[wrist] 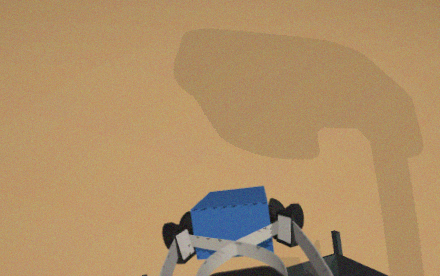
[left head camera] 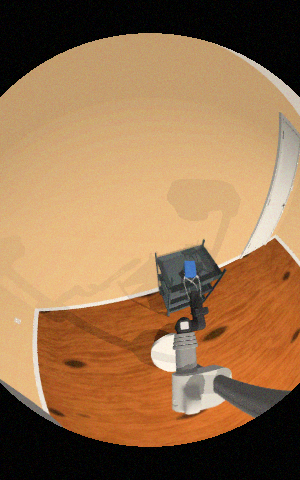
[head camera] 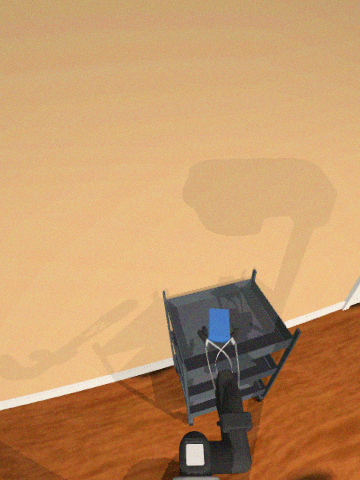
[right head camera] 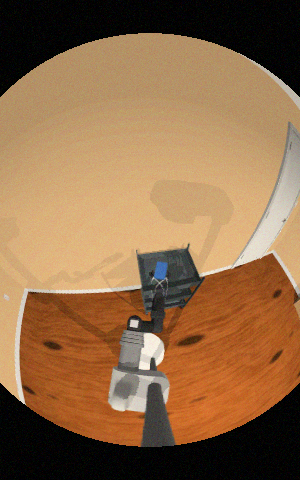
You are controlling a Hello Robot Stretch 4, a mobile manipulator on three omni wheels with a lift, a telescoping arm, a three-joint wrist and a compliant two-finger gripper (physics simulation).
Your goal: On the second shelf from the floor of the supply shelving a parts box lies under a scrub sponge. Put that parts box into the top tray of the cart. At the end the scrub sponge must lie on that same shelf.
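Where they show: gripper, between the fingertips: (wrist: pixel 232 220) (left head camera: pixel 188 269) (head camera: pixel 217 325) (right head camera: pixel 159 270); robot's base, origin of its link: (left head camera: pixel 171 351) (right head camera: pixel 143 349).
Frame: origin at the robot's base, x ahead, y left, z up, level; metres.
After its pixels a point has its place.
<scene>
The parts box, a blue block (head camera: pixel 219 322) @(z 0.924, x 0.481, y -0.086 m) (left head camera: pixel 190 268) @(z 0.924, x 0.473, y -0.088 m) (right head camera: pixel 160 269) @(z 0.924, x 0.477, y -0.085 m) (wrist: pixel 231 220) @(z 0.912, x 0.439, y -0.082 m), is held between the fingertips of my gripper (head camera: pixel 218 333) @(z 0.901, x 0.485, y -0.082 m) (left head camera: pixel 190 274) @(z 0.901, x 0.485, y -0.082 m) (right head camera: pixel 159 276) (wrist: pixel 232 220) @(z 0.901, x 0.485, y -0.082 m). The gripper is shut on it, one dark finger pad on each side. In the head camera view the box is over the middle of the dark grey top tray (head camera: pixel 187 327) @(z 0.635, x 0.645, y 0.014 m) (left head camera: pixel 170 267) @(z 0.636, x 0.681, y -0.005 m) of the cart (head camera: pixel 283 360) @(z 0.522, x 0.533, y -0.396 m) (wrist: pixel 336 242) @(z 0.729, x 0.851, y -0.311 m). In the wrist view it appears above the tray's level; the exact height is hard to tell. The scrub sponge and the supply shelving do not show.
The cart stands close to the tan wall (head camera: pixel 100 200) @(z 1.208, x 0.744, y 0.270 m) (wrist: pixel 75 125) @(z 1.076, x 0.757, y 0.224 m), with lower trays under the top one and posts rising at its corners. A white door (left head camera: pixel 275 195) @(z 1.073, x 1.208, y -1.472 m) (right head camera: pixel 270 205) @(z 1.125, x 1.132, y -1.258 m) is to the right. The wooden floor (head camera: pixel 310 400) @(z -0.027, x 0.521, y -0.695 m) shows around the cart.
</scene>
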